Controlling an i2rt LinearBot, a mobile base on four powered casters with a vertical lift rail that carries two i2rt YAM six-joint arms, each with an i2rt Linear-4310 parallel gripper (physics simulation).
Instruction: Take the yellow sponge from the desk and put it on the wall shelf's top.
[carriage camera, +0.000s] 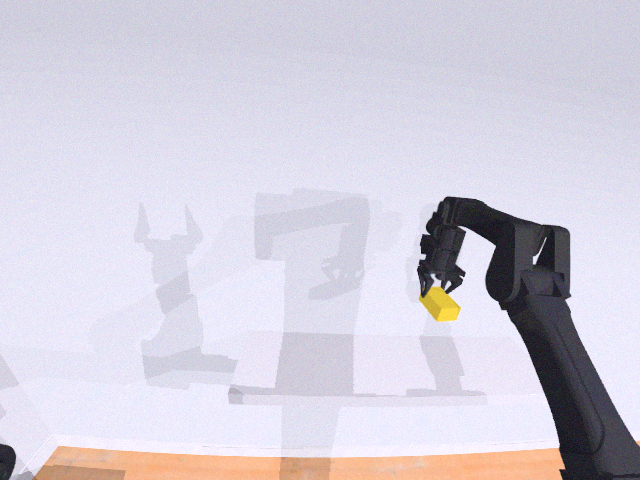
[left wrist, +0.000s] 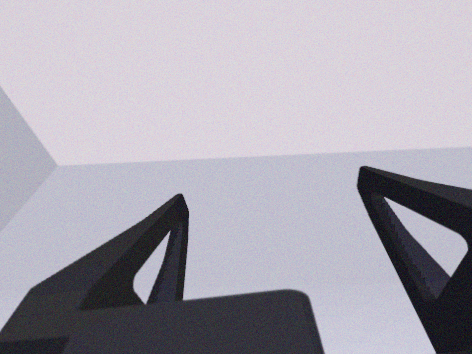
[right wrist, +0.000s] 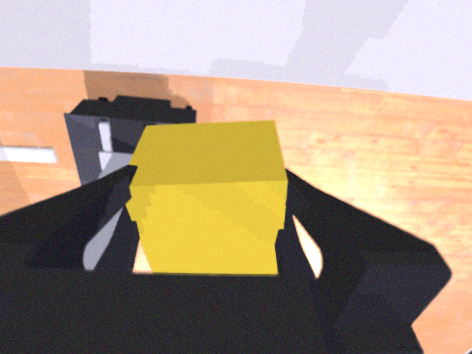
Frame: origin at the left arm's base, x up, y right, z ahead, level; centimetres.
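Seen in the pictures: left gripper, between the fingertips: (left wrist: 269, 189); right gripper, between the fingertips: (carriage camera: 431, 297) (right wrist: 210, 173).
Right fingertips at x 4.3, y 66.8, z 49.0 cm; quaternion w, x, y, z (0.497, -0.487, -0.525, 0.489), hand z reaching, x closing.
Note:
A point is followed by its place in that frame.
The yellow sponge (carriage camera: 440, 303) {x 6.6, y 66.0, z 43.1 cm} (right wrist: 207, 220) {x 6.7, y 66.8, z 48.7 cm} is a block held in the air in front of the pale wall, with its end sticking out past the fingertips. My right gripper (carriage camera: 435, 293) {x 4.3, y 66.8, z 49.0 cm} (right wrist: 210, 173) {x 4.3, y 66.8, z 49.0 cm} points down and is shut on it, with one finger on each side. My left gripper (left wrist: 269, 189) {x 43.1, y -0.6, z 3.3 cm} is open with its fingers wide apart and nothing between them. It faces the upper wall and ceiling in the left wrist view. The desk and the wall shelf do not show clearly in any view.
The pale wall (carriage camera: 206, 129) {x 42.8, y 0.8, z 64.6 cm} carries shadows of the arms and the lift. The wooden floor (carriage camera: 196, 465) {x -117.8, y -20.2, z 57.4 cm} (right wrist: 375, 150) {x -117.8, y 151.8, z -19.3 cm} meets its foot. A dark boxy unit (right wrist: 82, 135) stands on the floor, with a white bar (right wrist: 27, 154) left of it.

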